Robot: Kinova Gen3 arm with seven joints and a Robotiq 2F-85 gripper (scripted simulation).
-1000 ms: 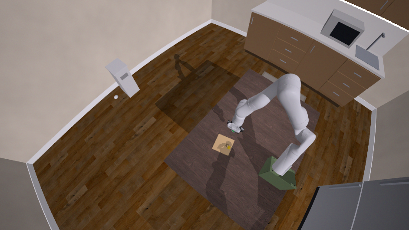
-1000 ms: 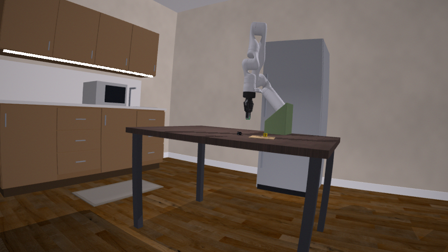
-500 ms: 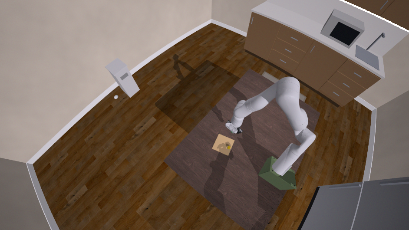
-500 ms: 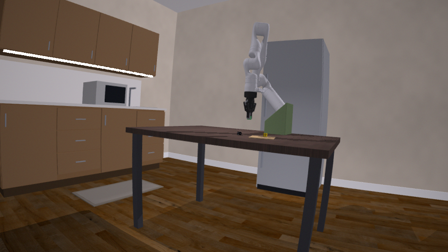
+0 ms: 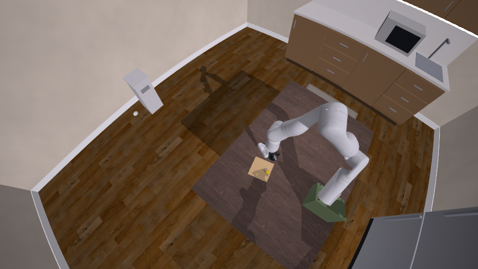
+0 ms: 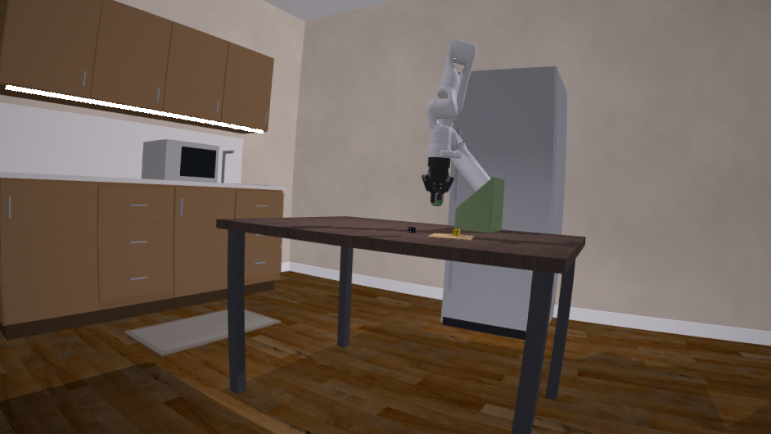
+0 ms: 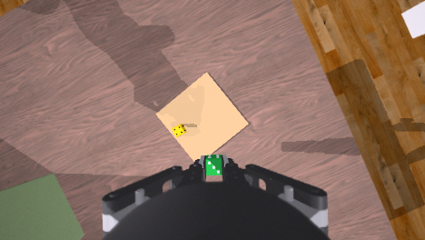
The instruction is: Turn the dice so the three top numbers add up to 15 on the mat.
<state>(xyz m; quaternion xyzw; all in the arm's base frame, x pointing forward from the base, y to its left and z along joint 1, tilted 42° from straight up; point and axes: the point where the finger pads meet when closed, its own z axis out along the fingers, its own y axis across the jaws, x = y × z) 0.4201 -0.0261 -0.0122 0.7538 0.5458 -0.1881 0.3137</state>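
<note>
My hand is 1 cm past the tan mat, 6 cm to the right of it and 12 cm above it. Round my hand: black die 2 cm behind, 11 cm to the right, 11 cm below; yellow die 6 cm behind, 6 cm to the left, 11 cm below; green die 1 cm below.
</note>
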